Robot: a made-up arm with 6 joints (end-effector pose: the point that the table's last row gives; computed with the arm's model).
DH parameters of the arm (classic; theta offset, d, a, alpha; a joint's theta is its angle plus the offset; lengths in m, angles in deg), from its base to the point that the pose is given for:
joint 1: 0 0.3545 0 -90
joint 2: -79.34 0 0.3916 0
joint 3: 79.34 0 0.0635 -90
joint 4: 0 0.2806 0 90
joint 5: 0 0 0.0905 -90
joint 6: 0 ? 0 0
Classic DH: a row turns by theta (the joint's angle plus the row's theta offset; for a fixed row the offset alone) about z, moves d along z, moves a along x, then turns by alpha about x.
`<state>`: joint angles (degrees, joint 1 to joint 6).
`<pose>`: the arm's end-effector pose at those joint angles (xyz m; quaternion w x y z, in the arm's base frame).
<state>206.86 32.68 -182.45 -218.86 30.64 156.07</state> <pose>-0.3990 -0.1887 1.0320 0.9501 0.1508 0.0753 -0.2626</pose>
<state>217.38 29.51 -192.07 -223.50 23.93 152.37</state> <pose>-0.2880 -0.1890 1.0684 0.9534 0.0821 0.1147 -0.2666</pose>
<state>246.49 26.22 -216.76 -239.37 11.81 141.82</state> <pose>-0.1030 -0.0967 1.0674 0.9475 -0.1299 0.1072 -0.2717</pose>
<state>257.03 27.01 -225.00 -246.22 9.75 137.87</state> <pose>-0.0798 -0.0627 1.0433 0.9392 -0.1930 0.0678 -0.2759</pose>
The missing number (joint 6, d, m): 0.1155
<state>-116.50 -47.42 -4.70 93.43 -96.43 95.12</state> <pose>-0.0672 0.0993 0.6043 0.3922 -0.6993 0.0049 0.5976</pose>
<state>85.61 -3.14 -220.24 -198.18 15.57 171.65</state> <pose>-0.0010 -0.2426 1.0382 0.4169 0.3037 0.3811 -0.7673</pose>
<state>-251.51 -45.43 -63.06 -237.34 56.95 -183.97</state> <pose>-0.0843 0.1260 0.8937 0.5606 0.2974 -0.3326 -0.6977</pose>
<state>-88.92 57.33 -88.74 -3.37 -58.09 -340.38</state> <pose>0.0214 -0.6793 0.3842 0.3945 0.4378 -0.5596 0.5828</pose>
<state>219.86 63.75 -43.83 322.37 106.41 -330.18</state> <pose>-0.2232 -0.0779 0.1601 0.5670 -0.2714 0.4051 0.6639</pose>
